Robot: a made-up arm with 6 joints. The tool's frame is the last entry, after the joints. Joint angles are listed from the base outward.
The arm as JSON. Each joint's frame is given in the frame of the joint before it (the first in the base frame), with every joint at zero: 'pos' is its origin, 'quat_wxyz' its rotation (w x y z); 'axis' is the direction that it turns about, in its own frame. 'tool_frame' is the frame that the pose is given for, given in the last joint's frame.
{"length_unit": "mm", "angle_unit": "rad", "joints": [
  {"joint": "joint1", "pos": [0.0, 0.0, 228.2], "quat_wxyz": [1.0, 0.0, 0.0, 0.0], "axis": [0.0, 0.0, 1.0]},
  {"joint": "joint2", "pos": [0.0, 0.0, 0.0], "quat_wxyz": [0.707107, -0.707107, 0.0, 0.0], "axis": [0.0, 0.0, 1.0]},
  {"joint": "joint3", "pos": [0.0, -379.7, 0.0], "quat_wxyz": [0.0, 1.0, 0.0, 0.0], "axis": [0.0, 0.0, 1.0]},
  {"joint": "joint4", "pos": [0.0, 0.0, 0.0], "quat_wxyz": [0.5, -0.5, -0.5, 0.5], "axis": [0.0, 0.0, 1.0]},
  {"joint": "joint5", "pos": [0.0, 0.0, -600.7], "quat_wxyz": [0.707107, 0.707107, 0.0, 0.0], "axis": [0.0, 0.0, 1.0]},
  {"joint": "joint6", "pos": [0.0, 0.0, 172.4], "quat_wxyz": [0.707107, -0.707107, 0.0, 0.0], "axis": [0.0, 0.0, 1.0]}
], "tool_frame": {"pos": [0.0, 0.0, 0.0], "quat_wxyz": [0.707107, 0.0, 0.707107, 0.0]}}
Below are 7 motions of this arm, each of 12 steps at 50 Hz.
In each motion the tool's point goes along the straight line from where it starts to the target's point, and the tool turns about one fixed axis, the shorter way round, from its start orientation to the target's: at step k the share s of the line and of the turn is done. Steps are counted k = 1, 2, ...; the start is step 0. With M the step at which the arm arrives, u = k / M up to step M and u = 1 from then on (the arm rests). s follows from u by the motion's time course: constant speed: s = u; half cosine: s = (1 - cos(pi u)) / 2; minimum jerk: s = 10 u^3 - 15 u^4 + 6 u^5.
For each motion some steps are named. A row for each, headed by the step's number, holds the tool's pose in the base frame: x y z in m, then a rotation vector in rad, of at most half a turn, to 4 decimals.
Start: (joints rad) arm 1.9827 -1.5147 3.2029 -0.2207 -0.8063 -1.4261
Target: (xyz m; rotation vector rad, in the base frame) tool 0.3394 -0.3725 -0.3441 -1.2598 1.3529 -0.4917
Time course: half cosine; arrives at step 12
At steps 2, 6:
2: 0.3211 -0.3158 -0.3509 -0.9006 1.4408 -0.3867
6: 0.3296 -0.3421 -0.3477 -1.0678 1.4044 -0.4359

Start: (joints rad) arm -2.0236 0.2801 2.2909 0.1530 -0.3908 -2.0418
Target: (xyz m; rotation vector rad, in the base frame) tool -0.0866 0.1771 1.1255 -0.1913 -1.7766 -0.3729
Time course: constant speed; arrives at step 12
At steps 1, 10, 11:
1: -0.0776 0.2271 1.1254 -0.1558 -1.6169 -0.0668
10: -0.0850 0.1862 1.1255 -0.1849 -1.7492 -0.3162
11: -0.0858 0.1816 1.1255 -0.1881 -1.7630 -0.3445

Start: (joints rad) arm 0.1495 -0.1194 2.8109 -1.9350 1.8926 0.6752
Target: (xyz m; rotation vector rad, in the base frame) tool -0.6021 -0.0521 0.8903 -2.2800 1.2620 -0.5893
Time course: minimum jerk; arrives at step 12
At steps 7, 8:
7: -0.6018 -0.0439 0.8897 -2.3214 1.2465 -0.6266
8: -0.6019 -0.0471 0.8900 -2.3051 1.2527 -0.6118

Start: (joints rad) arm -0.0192 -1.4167 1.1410 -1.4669 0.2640 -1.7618
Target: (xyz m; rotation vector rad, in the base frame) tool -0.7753 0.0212 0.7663 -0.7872 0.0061 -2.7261
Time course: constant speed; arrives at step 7
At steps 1, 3, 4, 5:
1: -0.7811 0.0006 0.7615 -0.7771 -0.0024 -2.7713
3: -0.7792 0.0074 0.7631 -0.7805 0.0005 -2.7563
4: -0.7782 0.0109 0.7639 -0.7822 0.0019 -2.7487
5: -0.7772 0.0143 0.7647 -0.7839 0.0033 -2.7412

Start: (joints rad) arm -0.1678 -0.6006 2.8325 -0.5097 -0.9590 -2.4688
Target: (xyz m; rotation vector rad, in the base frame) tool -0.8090 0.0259 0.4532 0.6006 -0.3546 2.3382
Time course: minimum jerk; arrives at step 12
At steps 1, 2, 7, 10, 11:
1: -0.8277 -0.0122 0.4494 0.6317 -0.3402 2.3820
2: -0.8271 -0.0110 0.4495 0.6307 -0.3406 2.3806
7: -0.8155 0.0126 0.4519 0.6114 -0.3496 2.3535
10: -0.8097 0.0245 0.4531 0.6017 -0.3541 2.3398
11: -0.8091 0.0257 0.4532 0.6008 -0.3545 2.3384

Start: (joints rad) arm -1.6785 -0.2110 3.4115 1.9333 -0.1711 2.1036
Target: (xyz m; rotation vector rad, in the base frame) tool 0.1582 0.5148 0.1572 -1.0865 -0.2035 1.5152
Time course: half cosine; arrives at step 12
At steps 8, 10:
8: 0.1483 0.5181 0.1626 -1.0758 -0.2196 1.5680
10: 0.1555 0.5157 0.1586 -1.0837 -0.2078 1.5293

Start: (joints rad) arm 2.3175 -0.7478 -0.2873 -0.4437 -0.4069 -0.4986
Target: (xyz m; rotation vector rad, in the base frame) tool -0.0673 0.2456 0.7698 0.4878 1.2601 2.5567
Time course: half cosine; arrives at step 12
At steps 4, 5, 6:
4: -0.0905 0.3129 0.7229 0.4785 1.1158 2.3757
5: -0.0867 0.3021 0.7304 0.4802 1.1386 2.4050
6: -0.0827 0.2905 0.7385 0.4820 1.1633 2.4364

